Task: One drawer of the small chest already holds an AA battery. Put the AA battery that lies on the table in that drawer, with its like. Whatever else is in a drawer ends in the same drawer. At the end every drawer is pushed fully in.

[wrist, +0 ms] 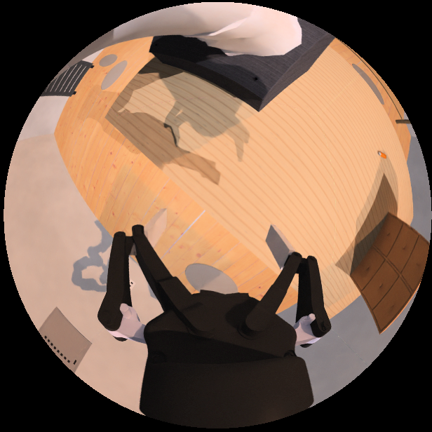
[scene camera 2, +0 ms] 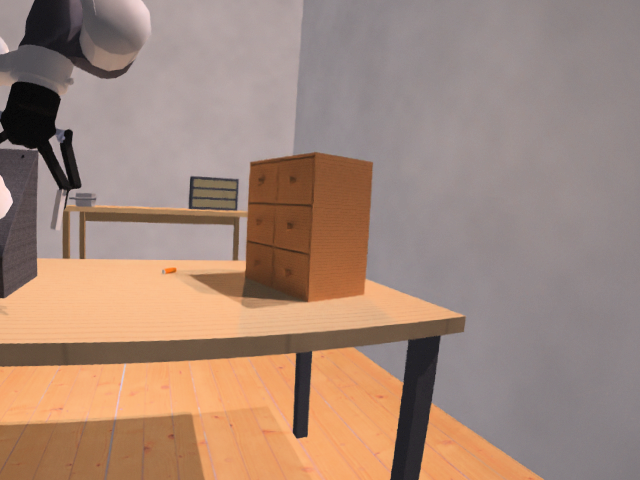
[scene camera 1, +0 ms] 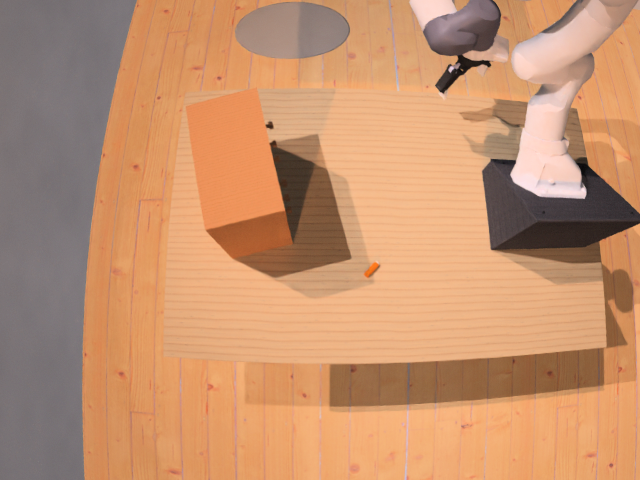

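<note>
The orange AA battery (scene camera 1: 371,269) (scene camera 2: 169,270) (wrist: 382,155) lies on its side on the table (scene camera 1: 439,320) (scene camera 2: 129,320) (wrist: 300,165), in front of the chest and toward one end. The small brown chest (scene camera 1: 237,165) (scene camera 2: 338,227) (wrist: 395,272) stands upright with its knobbed drawer fronts toward the robot. Its drawers, in three rows of two, look flush; their contents are hidden. My gripper (scene camera 1: 463,82) (wrist: 218,225) is open and empty. It hangs high near the table's long edge, well apart from both chest and battery. In scene camera 2 one finger shows at the left.
The arm's dark base block (scene camera 1: 563,235) (scene camera 2: 20,222) (wrist: 280,80) stands at the table end opposite the chest. A round grey disc (scene camera 1: 292,29) (wrist: 211,277) lies on the floor beyond the long edge. A second table (scene camera 2: 165,210) stands far behind with a grey container (scene camera 2: 85,199).
</note>
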